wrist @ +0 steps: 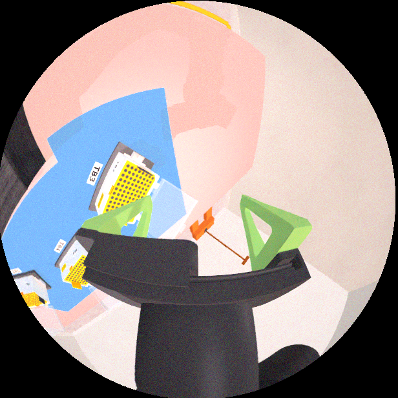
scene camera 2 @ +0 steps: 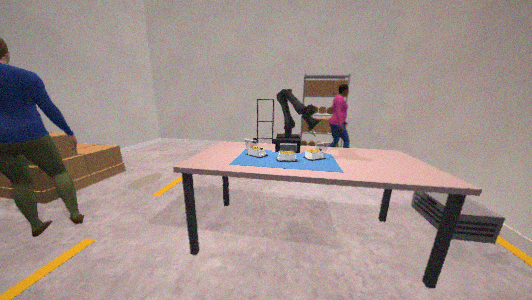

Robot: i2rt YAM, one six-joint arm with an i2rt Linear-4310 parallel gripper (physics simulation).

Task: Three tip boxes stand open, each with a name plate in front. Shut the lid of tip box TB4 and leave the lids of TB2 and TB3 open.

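Frame: origin at the arm's base, x ahead, y up, z right, level; centimetres.
Where they show: gripper, fingertip midpoint: (scene camera 2: 321, 133); arm's base, link origin: (scene camera 2: 287, 136).
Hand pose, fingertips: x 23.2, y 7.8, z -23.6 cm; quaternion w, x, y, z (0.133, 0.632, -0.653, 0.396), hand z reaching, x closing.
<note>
Each offset is from my fingertips to the top centre of the thing. "spot": to the spot under its first point. Level surfaces: height alone.
Tip box TB4 {dx +8.7, dy -13.2, dz +28.1 cm} (scene camera 2: 287, 157) (wrist: 76, 271) is the middle box on the mat; its lid {spot: dx +18.0, dy -7.9, dz +28.2 cm} (scene camera 2: 288, 147) stands up behind it in the scene view and is hidden by the gripper in the wrist view. TB3 {spot: dx +12.5, dy -13.6, dz +7.5 cm} (scene camera 2: 315, 155) (wrist: 130, 186) is the right box in the scene view, its clear lid (wrist: 172, 202) open. The left box {spot: dx +7.1, dy -13.4, dz +50.8 cm} (scene camera 2: 257, 152) (wrist: 34, 291) has its lid (scene camera 2: 250, 142) open; its plate is unreadable, but it is TB2 by elimination. My gripper (scene camera 2: 312, 133) (wrist: 195, 199) is open and empty, above and behind TB3, apart from all boxes.
The boxes stand on a blue mat {dy -19.8 cm} (scene camera 2: 247, 161) (wrist: 115, 120) on the pink table {dy -20.0 cm} (scene camera 2: 400, 170) (wrist: 220, 60). Behind the table are a shelf rack (scene camera 2: 327, 76) and a person in pink (scene camera 2: 339, 112). A person in blue (scene camera 2: 20, 100) stands at the left.
</note>
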